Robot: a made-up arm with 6 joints.
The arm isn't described. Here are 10 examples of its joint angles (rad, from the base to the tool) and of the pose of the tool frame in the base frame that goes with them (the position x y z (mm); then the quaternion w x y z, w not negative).
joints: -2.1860 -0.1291 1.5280 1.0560 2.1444 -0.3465
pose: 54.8 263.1 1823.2 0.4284 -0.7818 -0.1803 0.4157
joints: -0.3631 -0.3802 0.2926 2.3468 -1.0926 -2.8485
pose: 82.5 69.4 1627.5 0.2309 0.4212 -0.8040 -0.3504
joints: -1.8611 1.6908 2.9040 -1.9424 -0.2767 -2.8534
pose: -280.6 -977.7 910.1 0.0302 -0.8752 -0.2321 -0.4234
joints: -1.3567 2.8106 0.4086 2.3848 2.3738 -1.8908
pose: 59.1 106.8 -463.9 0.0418 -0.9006 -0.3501 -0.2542
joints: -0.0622 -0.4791 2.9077 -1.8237 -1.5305 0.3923
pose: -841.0 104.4 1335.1 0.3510 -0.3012 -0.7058 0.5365
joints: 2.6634 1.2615 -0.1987 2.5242 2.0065 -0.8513
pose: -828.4 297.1 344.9 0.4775 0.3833 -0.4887 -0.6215
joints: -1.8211 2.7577 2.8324 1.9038 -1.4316 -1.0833
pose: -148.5 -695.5 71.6 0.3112 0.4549 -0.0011 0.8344
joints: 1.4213 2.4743 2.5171 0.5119 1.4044 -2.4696
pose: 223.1 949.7 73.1 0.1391 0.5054 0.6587 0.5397
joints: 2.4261 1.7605 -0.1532 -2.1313 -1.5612 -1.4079
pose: -414.8 278.9 104.2 0.0935 -0.3808 0.3961 -0.8303
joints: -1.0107 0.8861 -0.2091 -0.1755 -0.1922 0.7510
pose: 248.3 -725.4 650.7 0.7434 -0.0211 0.3478 -0.5708
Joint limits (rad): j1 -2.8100..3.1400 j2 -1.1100..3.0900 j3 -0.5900..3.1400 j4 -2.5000..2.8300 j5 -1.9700..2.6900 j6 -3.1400..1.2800
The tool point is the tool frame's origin. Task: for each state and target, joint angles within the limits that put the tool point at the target. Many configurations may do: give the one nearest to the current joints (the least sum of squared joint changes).
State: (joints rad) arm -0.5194 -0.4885 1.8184 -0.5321 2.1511 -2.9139
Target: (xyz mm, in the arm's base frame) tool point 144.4 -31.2 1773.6
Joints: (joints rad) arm 0.0474 -0.1109 1.2135 -0.8951 2.1205 -3.0237
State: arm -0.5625 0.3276 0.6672 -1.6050 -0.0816 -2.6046
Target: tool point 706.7 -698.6 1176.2
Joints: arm -0.7868 0.7924 1.1636 -1.5842 -0.0637 -2.6182
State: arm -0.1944 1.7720 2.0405 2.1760 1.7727 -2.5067
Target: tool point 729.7 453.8 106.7
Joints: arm 0.4609 2.6055 2.7282 2.1750 1.7489 -2.5798
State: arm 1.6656 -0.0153 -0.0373 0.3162 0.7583 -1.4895
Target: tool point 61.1 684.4 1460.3
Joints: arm 1.6484 0.2287 0.4727 0.4510 0.8201 -1.4618
